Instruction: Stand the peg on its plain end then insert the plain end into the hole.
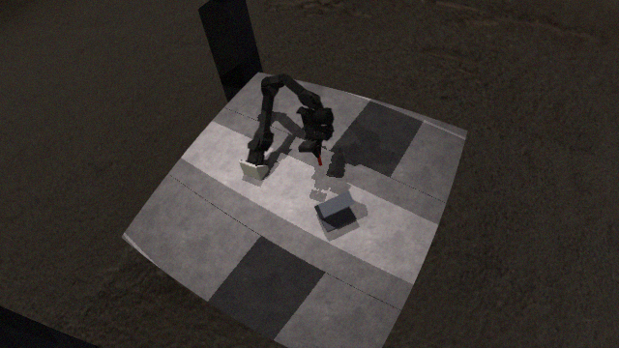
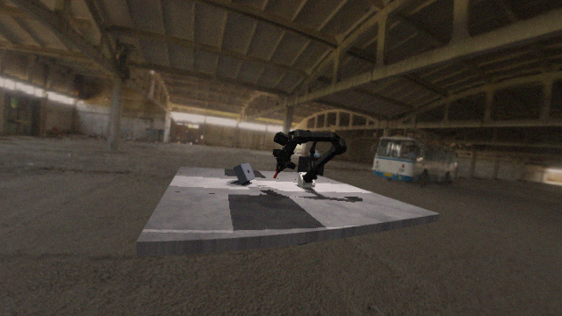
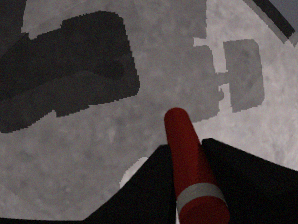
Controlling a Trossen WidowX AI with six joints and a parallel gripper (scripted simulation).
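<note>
Right now my gripper tip is 130 mm short of the sloped panel, 180 mm to the left of it and 40 mm above it. The rest, counted from my gripper tip: red peg: 20 mm above.
</note>
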